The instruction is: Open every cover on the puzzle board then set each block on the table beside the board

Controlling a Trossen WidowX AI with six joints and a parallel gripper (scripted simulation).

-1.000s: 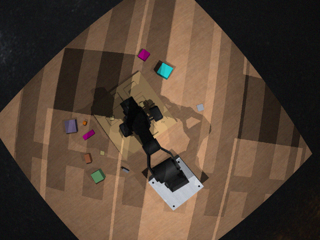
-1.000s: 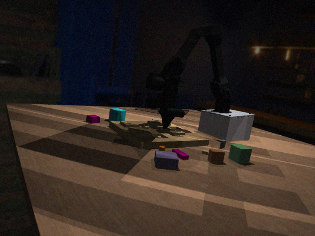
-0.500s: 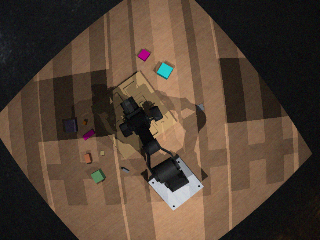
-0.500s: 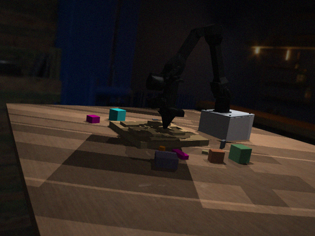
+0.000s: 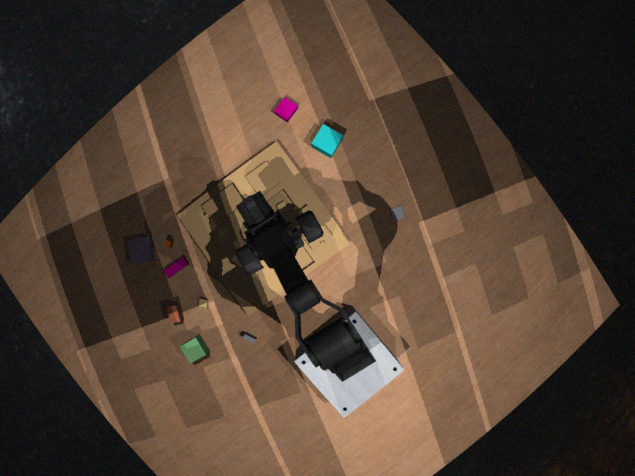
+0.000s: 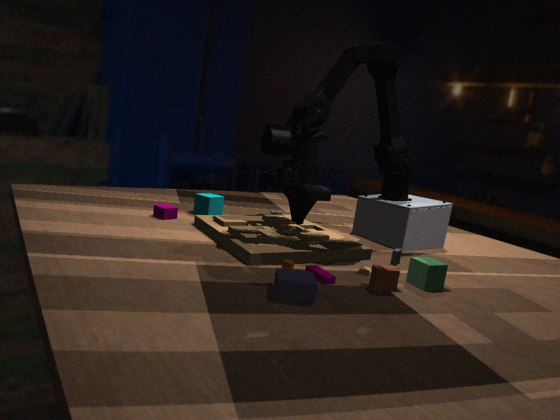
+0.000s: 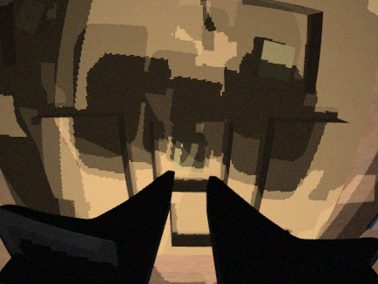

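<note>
Right now my gripper tip is 60 mm short of the tan puzzle board, 10 mm to the right of it and 20 mm above it. Round my gripper tip: orange block (140 mm ahead, 240 mm to the left, 20 mm below); teal cube (150 mm ahead, 210 mm to the right, 10 mm below); magenta bar (80 mm ahead, 260 mm to the left, 30 mm below).
</note>
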